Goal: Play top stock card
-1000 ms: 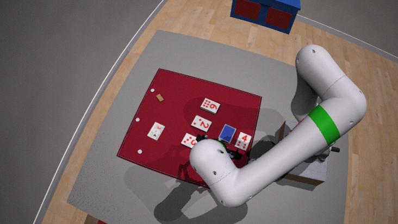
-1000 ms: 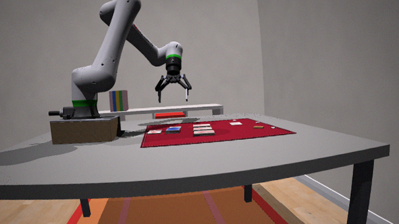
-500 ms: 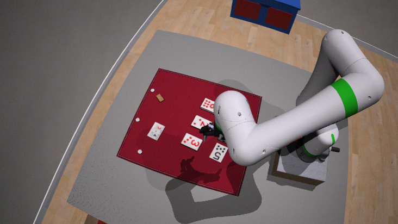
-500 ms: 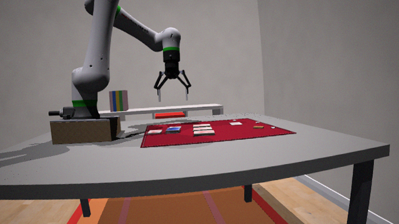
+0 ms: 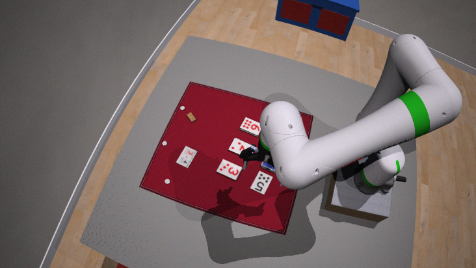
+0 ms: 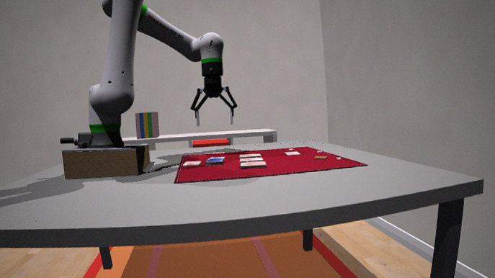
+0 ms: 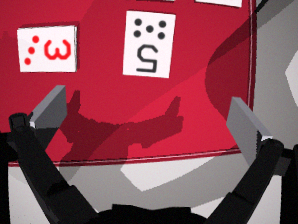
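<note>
My hand is 15 cm above the black 5 card and 3 cm to the left of it. Round my hand: red card cloth: 17 cm below, 15 cm ahead, 14 cm to the right; then brown block: 37 cm ahead, 25 cm to the right, 15 cm below.
</note>
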